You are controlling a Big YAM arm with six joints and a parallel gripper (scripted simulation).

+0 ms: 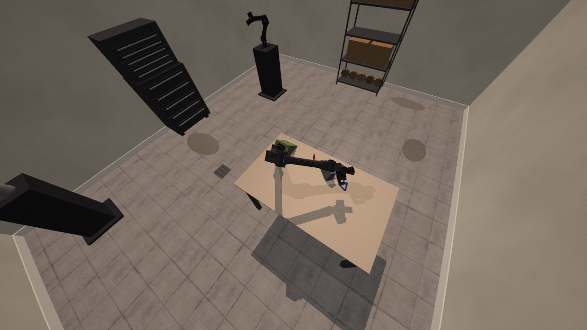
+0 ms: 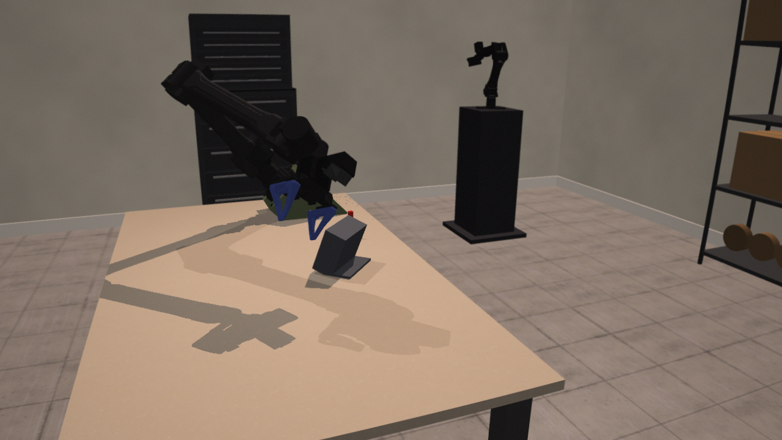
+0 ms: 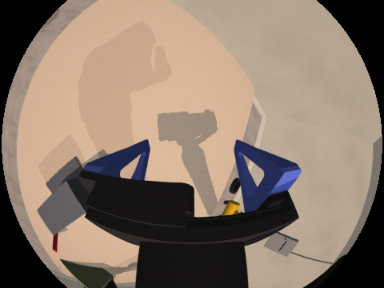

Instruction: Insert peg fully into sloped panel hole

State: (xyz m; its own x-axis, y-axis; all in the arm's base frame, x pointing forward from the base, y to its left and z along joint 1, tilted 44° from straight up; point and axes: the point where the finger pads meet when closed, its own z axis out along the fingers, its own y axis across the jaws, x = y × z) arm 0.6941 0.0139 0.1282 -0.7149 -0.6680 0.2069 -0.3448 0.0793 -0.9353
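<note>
Right now the red peg is 39 cm behind my hand, 22 cm to the left of it and 14 cm below it. From my hand the other things lie so: flat base plate: 18 cm below, 17 cm behind, 16 cm to the left.
</note>
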